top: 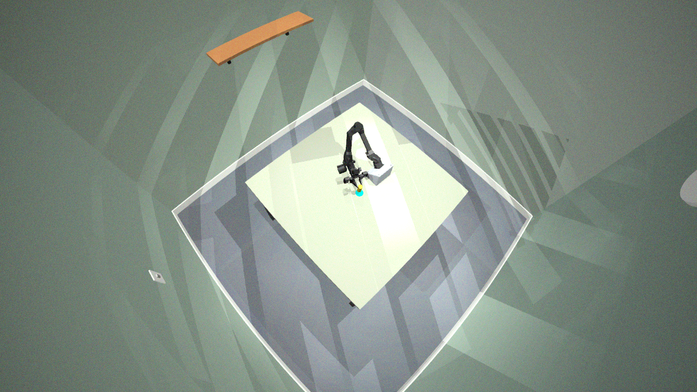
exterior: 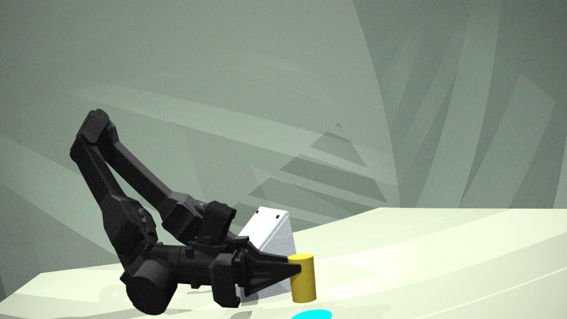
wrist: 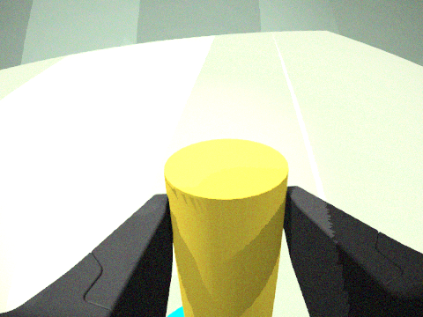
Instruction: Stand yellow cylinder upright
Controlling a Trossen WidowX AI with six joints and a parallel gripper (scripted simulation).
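My gripper tip is 9 cm above the cyan circle. The rest, counted from my gripper tip: yellow tall cylinder (2 cm below).
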